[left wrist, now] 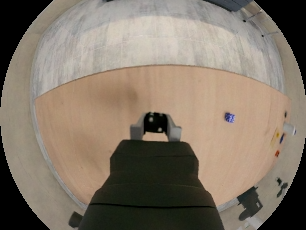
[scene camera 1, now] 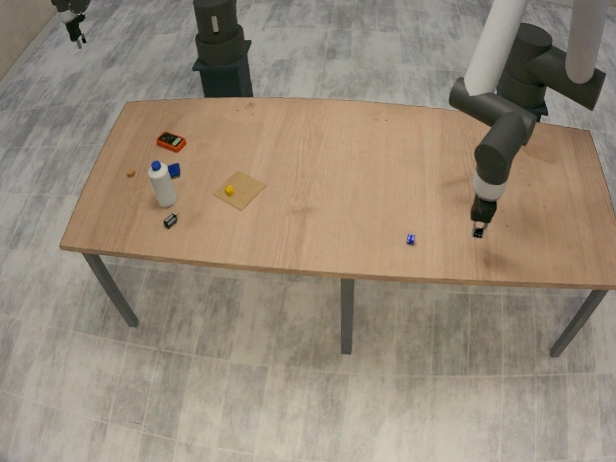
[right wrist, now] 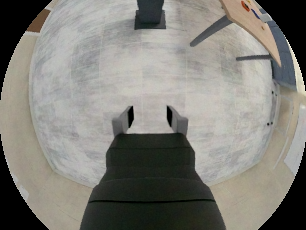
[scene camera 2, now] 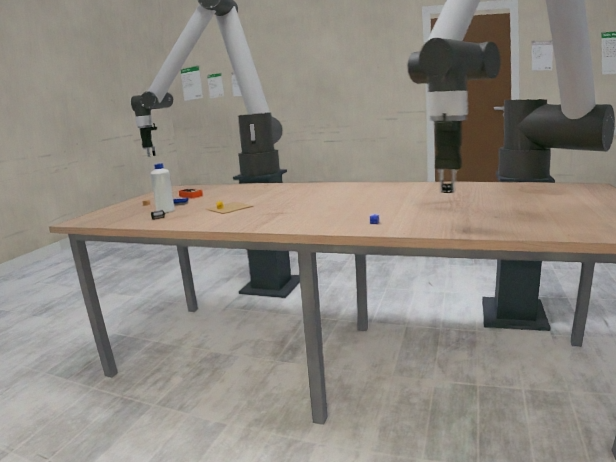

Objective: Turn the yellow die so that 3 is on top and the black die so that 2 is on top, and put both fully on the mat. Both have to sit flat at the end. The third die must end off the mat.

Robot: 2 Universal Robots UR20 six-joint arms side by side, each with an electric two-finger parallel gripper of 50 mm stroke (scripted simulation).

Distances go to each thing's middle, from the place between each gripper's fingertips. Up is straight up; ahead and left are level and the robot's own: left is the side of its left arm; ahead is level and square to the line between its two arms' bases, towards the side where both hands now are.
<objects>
Right now the tan mat [scene camera 1: 246, 188] is 85 cm to the right of my left hand [scene camera 2: 445, 192], 12 cm below it and 12 cm behind it. Also, from my left hand: white bottle [scene camera 1: 159, 175]: 111 cm to the right, 3 cm below, 3 cm behind.
Now: right hand 95 cm to the right of the white bottle, 87 cm short of it and 7 cm above it. Round my right hand: tan mat (122 cm to the left, 78 cm ahead, 16 cm below).
</objects>
